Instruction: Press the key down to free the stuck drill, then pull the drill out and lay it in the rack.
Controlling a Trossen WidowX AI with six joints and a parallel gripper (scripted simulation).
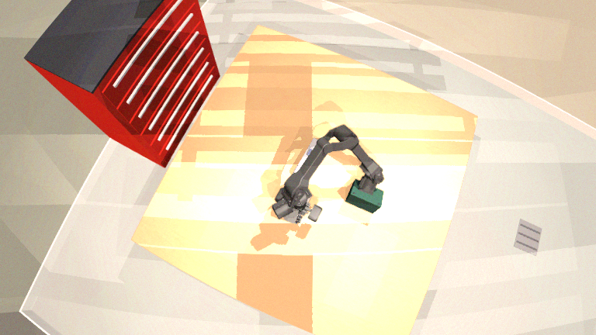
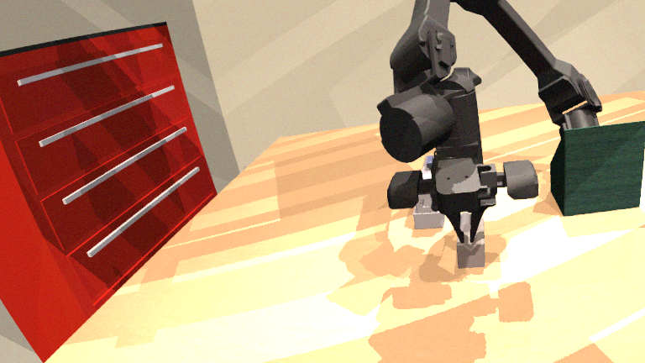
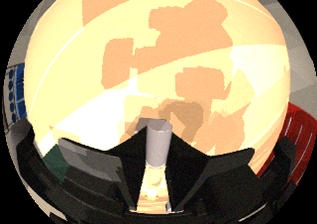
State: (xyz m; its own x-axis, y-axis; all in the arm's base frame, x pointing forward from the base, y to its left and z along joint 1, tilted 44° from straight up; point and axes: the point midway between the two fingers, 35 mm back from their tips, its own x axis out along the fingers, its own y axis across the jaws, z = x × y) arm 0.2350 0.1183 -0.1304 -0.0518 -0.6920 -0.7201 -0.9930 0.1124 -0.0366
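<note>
My gripper tip is now 4 cm to the left of the drill and 3 cm below it. The rest, counted from my gripper tip: v-grooved rack 1 cm behind, 5 cm to the right, 3 cm below; blue key 4 cm ahead, 24 cm to the right; pale grey holder block 5 cm ahead, 22 cm to the right, 2 cm below.
</note>
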